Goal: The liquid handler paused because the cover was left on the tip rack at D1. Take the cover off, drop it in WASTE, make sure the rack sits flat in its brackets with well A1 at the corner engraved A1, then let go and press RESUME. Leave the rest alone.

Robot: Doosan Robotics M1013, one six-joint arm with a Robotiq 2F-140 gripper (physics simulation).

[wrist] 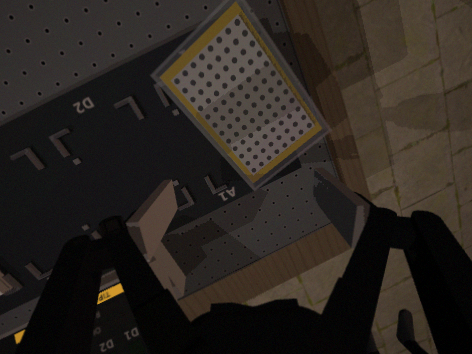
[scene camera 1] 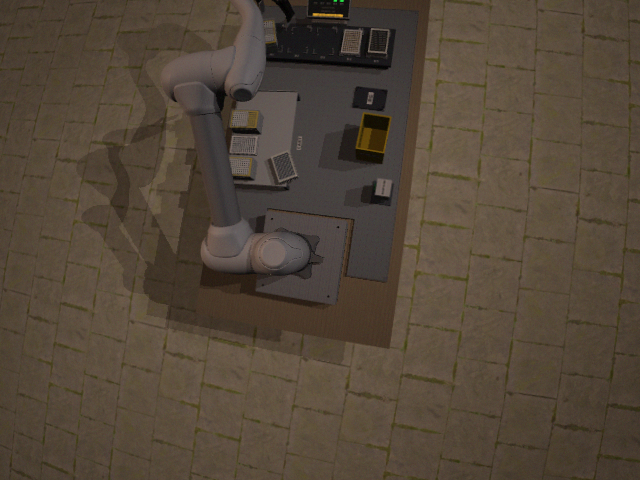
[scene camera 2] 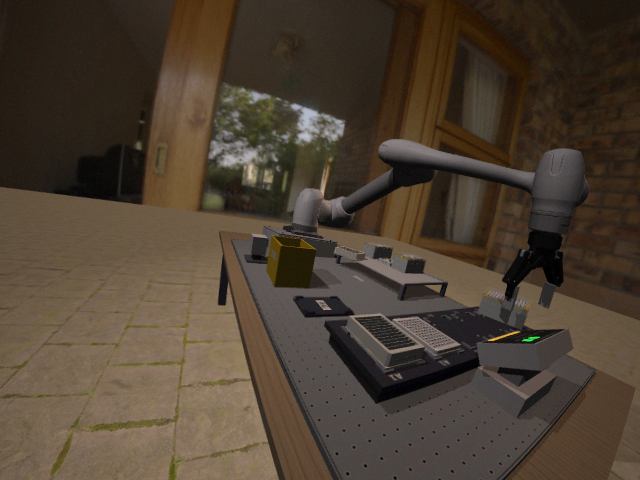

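Pixels of known places: gripper, fingertip midpoint: (wrist: 243, 189) (scene camera 1: 275, 18) (scene camera 2: 525, 307); arm's base, link origin: (scene camera 2: 303, 234).
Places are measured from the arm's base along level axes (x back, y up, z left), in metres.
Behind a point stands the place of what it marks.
Observation:
The tip rack (scene camera 1: 269, 32) @(z 0.358, x -0.953, y 0.036 m) (scene camera 2: 493, 308) (wrist: 245, 95) @(z 0.378, x -0.952, y 0.038 m), white with a yellow rim, is at D1 and sits turned askew to the deck's brackets. A clear cover (wrist: 292, 155) @(z 0.400, x -1.014, y 0.039 m) shows as a thin translucent border around it. The rack's lower corner in the wrist view is nearest the engraved A1 (wrist: 227, 194) @(z 0.330, x -1.055, y -0.037 m); I cannot read which well is A1 or tell whether the rack is flat. My gripper (scene camera 2: 528, 296) @(z 0.349, x -1.027, y 0.035 m) (wrist: 243, 189) @(z 0.349, x -1.027, y 0.035 m) is wide open and empty, beside and slightly above the rack. The yellow bin (scene camera 1: 372, 138) @(z -0.204, x -0.578, y -0.077 m) (scene camera 2: 291, 263) @(z -0.225, x -0.631, y -0.001 m) stands open-topped; its label is unreadable. No RESUME lettering is legible.
The black deck (scene camera 1: 330, 60) @(z 0.063, x -0.899, y -0.038 m) (scene camera 2: 356, 361) @(z -0.206, x -1.040, y -0.043 m) also holds two racks at its other end. A tilted screen panel (scene camera 1: 328, 7) @(z 0.119, x -1.123, y 0.027 m) (scene camera 2: 524, 353) @(z 0.023, x -1.172, y 0.033 m) stands beside it. A low shelf (scene camera 1: 279, 108) @(z 0.235, x -0.619, y -0.023 m) (scene camera 2: 413, 273) carries several racks. A black labelled pad (scene camera 1: 379, 98) @(z -0.194, x -0.772, y -0.075 m) and a small white-topped block (scene camera 1: 383, 188) @(z -0.298, x -0.338, y 0.021 m) lie farther off.

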